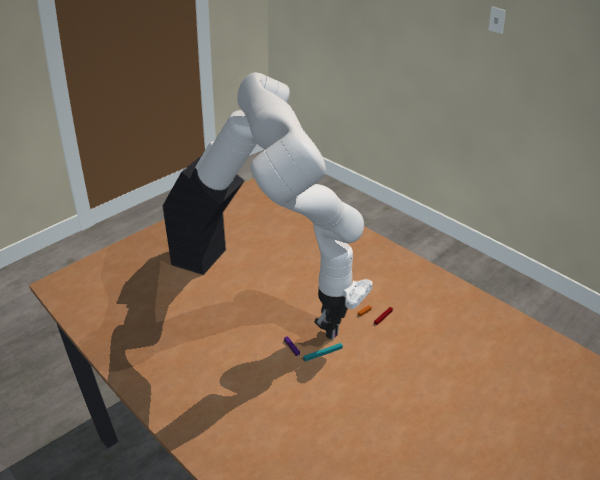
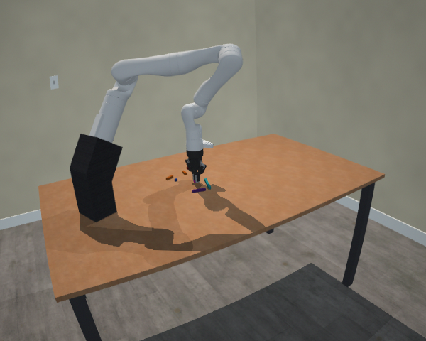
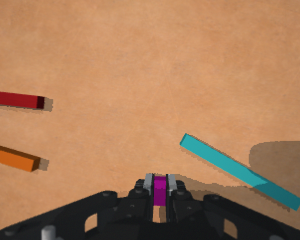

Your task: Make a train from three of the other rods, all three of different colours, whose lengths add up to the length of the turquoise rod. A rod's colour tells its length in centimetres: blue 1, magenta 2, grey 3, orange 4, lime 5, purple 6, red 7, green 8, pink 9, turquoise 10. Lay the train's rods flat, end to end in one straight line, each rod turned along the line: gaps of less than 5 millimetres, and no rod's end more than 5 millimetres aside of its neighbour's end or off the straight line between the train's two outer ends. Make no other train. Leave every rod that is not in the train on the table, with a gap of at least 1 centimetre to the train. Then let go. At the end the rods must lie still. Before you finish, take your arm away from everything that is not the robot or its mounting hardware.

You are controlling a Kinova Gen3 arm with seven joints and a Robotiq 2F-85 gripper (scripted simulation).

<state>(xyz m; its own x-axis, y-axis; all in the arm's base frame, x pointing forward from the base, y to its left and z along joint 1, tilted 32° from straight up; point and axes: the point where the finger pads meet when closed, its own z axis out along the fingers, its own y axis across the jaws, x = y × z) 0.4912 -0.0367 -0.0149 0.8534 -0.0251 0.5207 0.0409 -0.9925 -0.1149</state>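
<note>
My gripper is now 70 mm to the right of the blue rod, 70 mm past it and 10 mm above it. Also, from my hand: turquoise rod: 60 mm to the right, 20 mm ahead, 10 mm below; then magenta rod: 10 mm below; then purple rod: 90 mm to the right, 50 mm behind, 10 mm below.
</note>
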